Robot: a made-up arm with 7 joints. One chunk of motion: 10 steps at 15 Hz.
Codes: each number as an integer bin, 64 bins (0 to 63) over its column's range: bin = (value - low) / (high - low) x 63, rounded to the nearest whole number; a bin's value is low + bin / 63 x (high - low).
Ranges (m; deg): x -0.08..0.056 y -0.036..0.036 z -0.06..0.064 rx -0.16..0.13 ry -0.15..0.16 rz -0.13..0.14
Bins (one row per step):
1: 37 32 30 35 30 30
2: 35 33 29 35 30 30
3: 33 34 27 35 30 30
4: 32 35 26 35 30 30
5: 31 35 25 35 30 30
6: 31 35 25 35 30 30
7: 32 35 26 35 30 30
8: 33 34 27 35 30 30
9: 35 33 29 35 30 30
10: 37 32 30 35 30 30
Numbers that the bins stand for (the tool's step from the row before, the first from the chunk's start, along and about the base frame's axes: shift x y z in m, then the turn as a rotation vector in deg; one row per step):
1: -0.00013 0.00057 -0.00095 0.001 -0.002 -0.001
2: -0.00444 0.00171 -0.00292 0.001 -0.002 -0.001
3: -0.00876 0.00286 -0.00686 0.001 -0.002 -0.001
4: -0.01092 0.00400 -0.00883 0.001 -0.002 -0.001
5: -0.01308 0.00400 -0.01079 0.001 -0.002 -0.001
6: -0.01308 0.00400 -0.01079 0.001 -0.002 -0.001
7: -0.01092 0.00400 -0.00883 0.001 -0.002 -0.001
8: -0.00876 0.00286 -0.00686 0.001 -0.002 -0.001
9: -0.00444 0.00171 -0.00292 0.001 -0.002 -0.001
10: -0.00013 0.00057 -0.00095 0.001 -0.002 -0.001

